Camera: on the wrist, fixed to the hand. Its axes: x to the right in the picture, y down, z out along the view.
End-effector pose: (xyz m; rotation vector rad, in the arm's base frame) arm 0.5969 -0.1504 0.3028 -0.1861 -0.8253 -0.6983
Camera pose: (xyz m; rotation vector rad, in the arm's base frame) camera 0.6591 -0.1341 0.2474 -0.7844 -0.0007 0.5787
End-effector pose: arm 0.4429 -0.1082 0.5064 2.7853 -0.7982 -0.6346
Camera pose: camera 0.4376 -0.1331 0.5874 1.2709 -1.9755 0.1510
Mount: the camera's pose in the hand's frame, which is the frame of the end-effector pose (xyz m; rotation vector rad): -0.0191 0.0459 -0.0688 -0.2996 0.4388 1.5138
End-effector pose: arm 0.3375 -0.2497 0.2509 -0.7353 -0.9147 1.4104
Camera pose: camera 0.3760 -0.2597 0.1759 -2.1134 -0.0665 2.2039
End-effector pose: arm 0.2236 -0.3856 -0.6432 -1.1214 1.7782 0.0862
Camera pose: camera 0.1445 -0.3824 -0.6125 0.3006 2.6883 1.0807
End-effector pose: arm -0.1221 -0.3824 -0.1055 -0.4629 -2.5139 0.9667
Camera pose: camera -0.0653 -0.3201 -0.0954 -2.4855 -1.5738 0.6804
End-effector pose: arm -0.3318 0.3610 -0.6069 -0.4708 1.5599 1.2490
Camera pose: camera -0.3931 0.3125 -0.5738 -0.3818 -1.7750 -2.1918
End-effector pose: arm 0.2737 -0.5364 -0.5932 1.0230 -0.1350 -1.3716
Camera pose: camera 0.3454 -0.4910 -0.5942 0.6216 -0.2810 0.2121
